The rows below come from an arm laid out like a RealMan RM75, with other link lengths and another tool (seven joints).
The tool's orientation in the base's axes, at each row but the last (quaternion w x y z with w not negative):
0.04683 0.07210 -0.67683 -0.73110
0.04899 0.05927 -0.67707 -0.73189
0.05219 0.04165 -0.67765 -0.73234
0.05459 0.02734 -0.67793 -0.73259
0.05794 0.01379 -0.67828 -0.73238
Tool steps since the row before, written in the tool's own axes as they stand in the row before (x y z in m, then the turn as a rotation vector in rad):
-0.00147 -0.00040 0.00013 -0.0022 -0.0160 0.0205
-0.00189 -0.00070 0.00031 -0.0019 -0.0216 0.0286
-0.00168 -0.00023 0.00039 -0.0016 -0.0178 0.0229
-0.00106 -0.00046 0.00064 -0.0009 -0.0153 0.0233
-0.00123 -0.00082 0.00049 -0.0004 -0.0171 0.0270
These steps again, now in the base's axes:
0.00144 0.00040 -0.00033 -0.0008 0.0218 -0.0143
0.00183 0.00065 -0.00064 -0.0023 0.0302 -0.0193
0.00161 0.00063 -0.00022 -0.0018 0.0242 -0.0160
0.00096 0.00079 -0.00044 -0.0024 0.0243 -0.0134
0.00112 0.00067 -0.00085 -0.0034 0.0281 -0.0149

